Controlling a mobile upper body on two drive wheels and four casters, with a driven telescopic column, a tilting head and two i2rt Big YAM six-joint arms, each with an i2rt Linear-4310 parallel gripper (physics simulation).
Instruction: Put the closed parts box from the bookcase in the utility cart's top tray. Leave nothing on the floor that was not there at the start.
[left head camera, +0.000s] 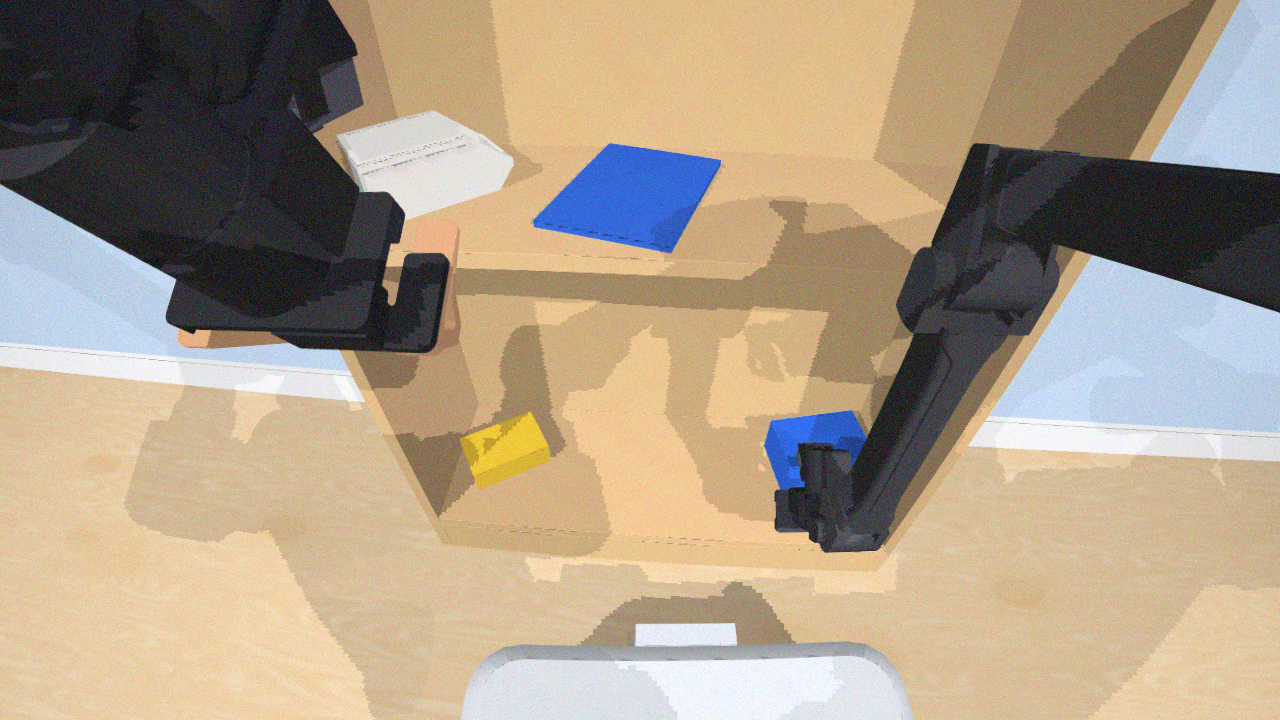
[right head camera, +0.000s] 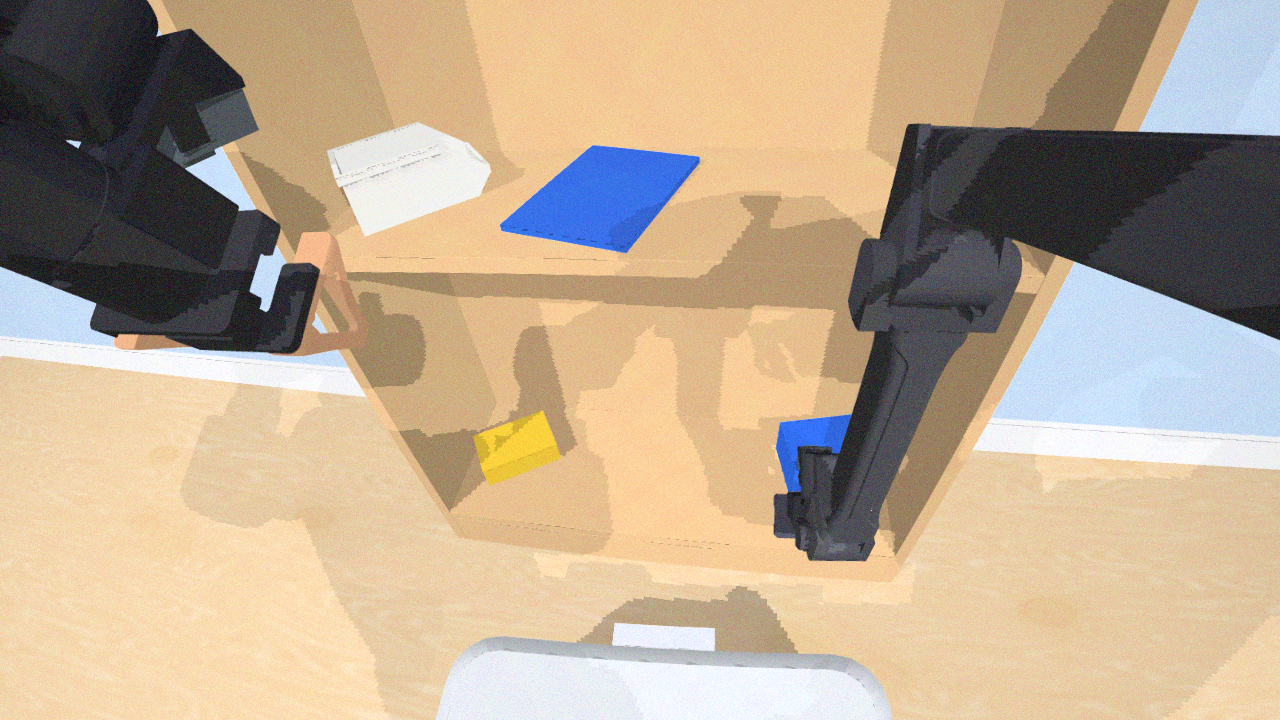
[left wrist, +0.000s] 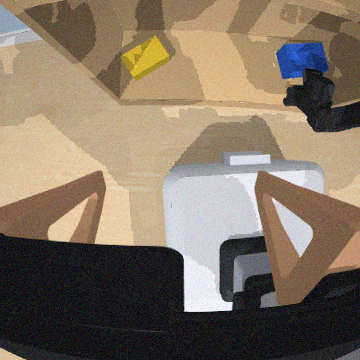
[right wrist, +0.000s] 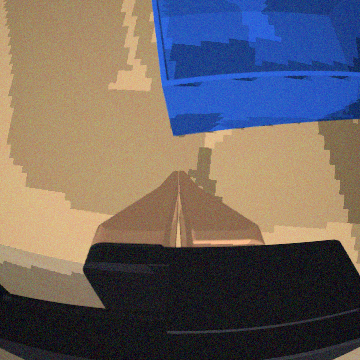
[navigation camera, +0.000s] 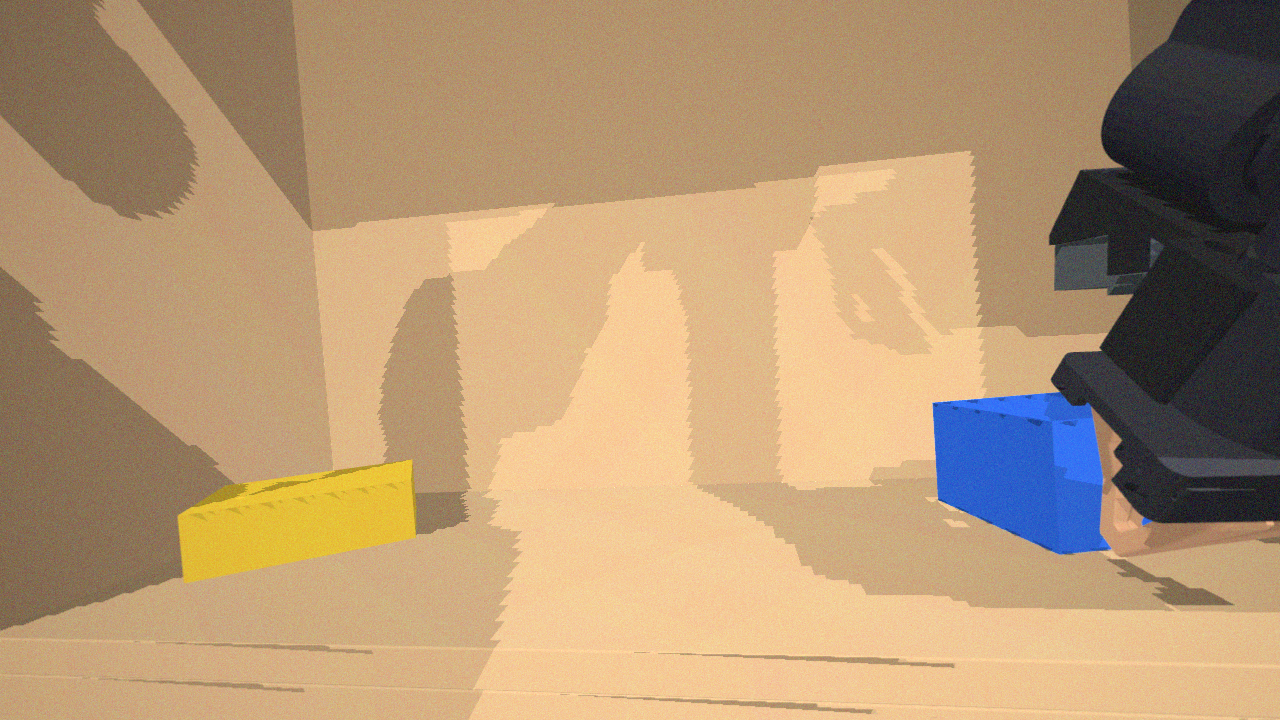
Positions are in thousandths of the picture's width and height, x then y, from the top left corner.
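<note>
My left gripper (left head camera: 298, 462) and my right gripper (navigation camera: 871, 756) are visible. A yellow box appears at (navigation camera: 189, 733); the same yellow box (left head camera: 388, 630), (right head camera: 396, 627), (left wrist: 418, 151) is out of frame in the right wrist view. White box (left head camera: 334, 224), also the white box (right head camera: 305, 248); in the left wrist view it is out of frame. Flat blue slab (left head camera: 501, 274), with the slab (right head camera: 474, 276) visible as well.
</note>
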